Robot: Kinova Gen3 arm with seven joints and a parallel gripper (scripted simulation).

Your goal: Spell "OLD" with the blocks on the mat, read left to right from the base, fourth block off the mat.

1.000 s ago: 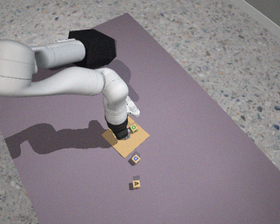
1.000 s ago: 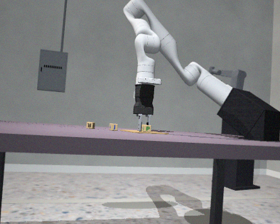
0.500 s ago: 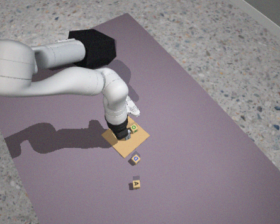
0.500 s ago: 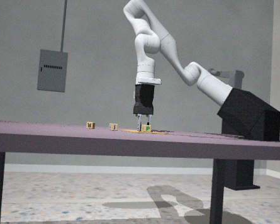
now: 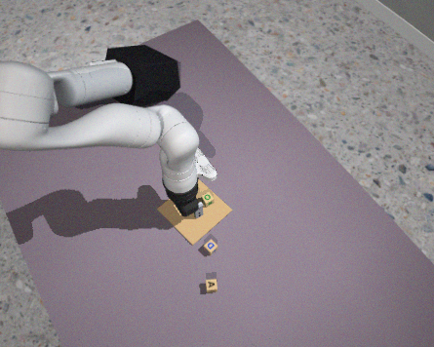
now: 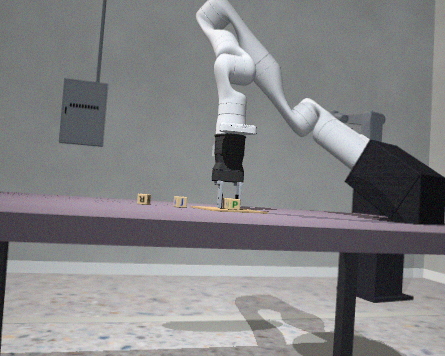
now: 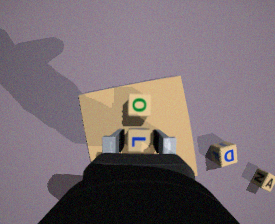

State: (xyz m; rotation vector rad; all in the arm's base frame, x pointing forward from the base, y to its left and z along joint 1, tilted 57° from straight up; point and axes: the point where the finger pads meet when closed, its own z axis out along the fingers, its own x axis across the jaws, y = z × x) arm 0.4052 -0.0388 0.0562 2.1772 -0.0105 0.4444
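Now: the L block 1 cm below my hand. Round my hand: O block 4 cm to the left, 1 cm below, 1 cm ahead; D block 11 cm ahead, 4 cm to the right, 1 cm below; tan mat 2 cm below.
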